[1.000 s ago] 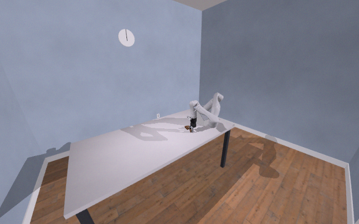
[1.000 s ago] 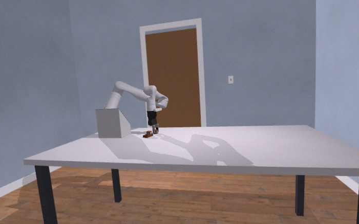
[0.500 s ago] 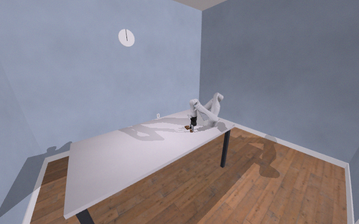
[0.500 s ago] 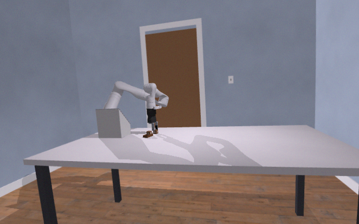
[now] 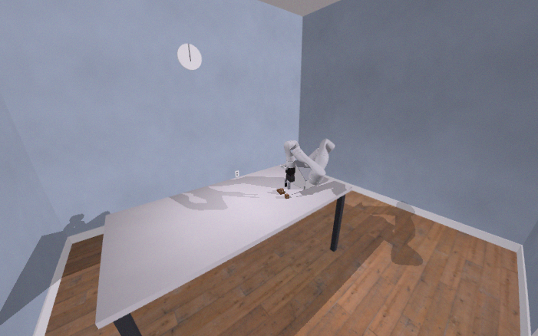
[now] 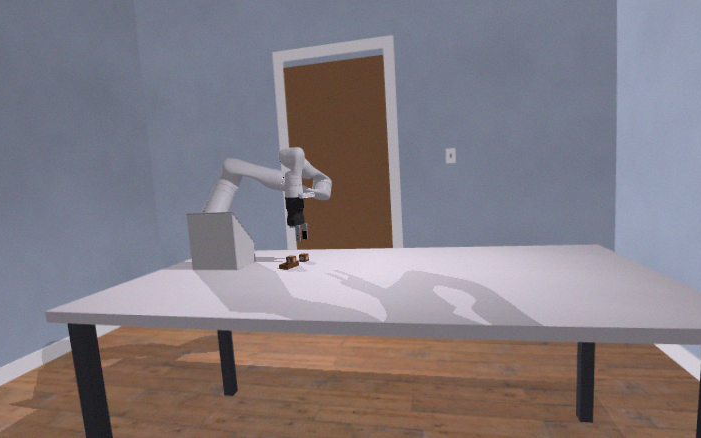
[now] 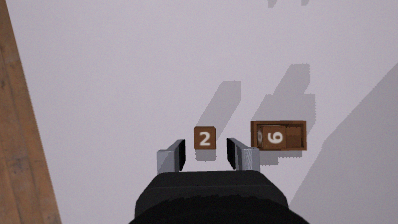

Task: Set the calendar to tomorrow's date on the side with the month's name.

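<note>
Right now my hand is 9 cm above the brown cube.
</note>
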